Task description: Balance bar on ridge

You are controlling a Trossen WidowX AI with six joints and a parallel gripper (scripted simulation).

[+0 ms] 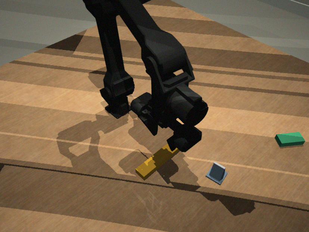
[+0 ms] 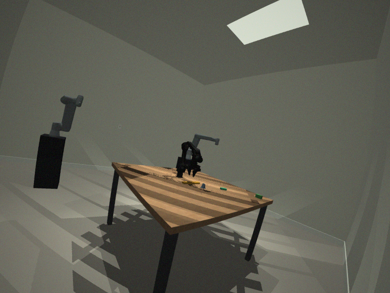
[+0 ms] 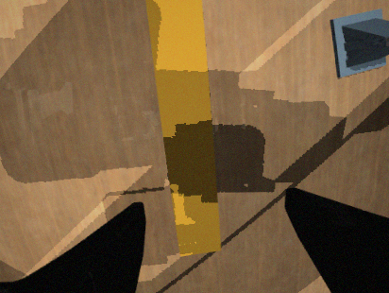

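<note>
Right now the yellow bar is 1 cm behind my gripper tip, 3 cm to the left of it and 7 cm below it.
</note>
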